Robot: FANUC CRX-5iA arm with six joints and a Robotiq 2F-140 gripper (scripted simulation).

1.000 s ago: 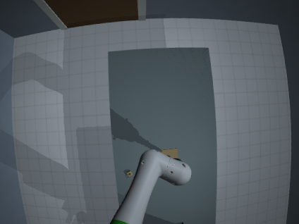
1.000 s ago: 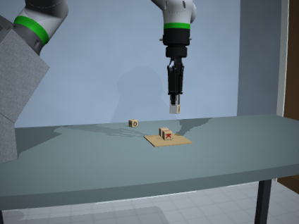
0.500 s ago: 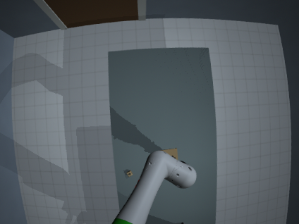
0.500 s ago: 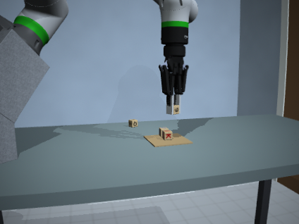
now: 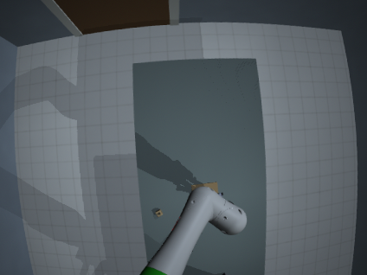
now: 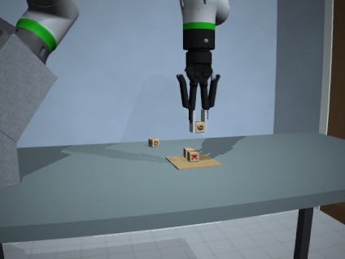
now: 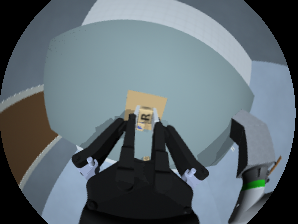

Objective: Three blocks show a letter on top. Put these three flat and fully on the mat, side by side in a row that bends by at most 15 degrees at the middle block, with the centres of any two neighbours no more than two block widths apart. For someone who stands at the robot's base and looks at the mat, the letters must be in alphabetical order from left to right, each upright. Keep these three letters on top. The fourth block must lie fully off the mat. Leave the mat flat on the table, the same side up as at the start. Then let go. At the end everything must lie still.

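Right now my hand is 130 mm above the tan mat and 40 mm to the right of it.
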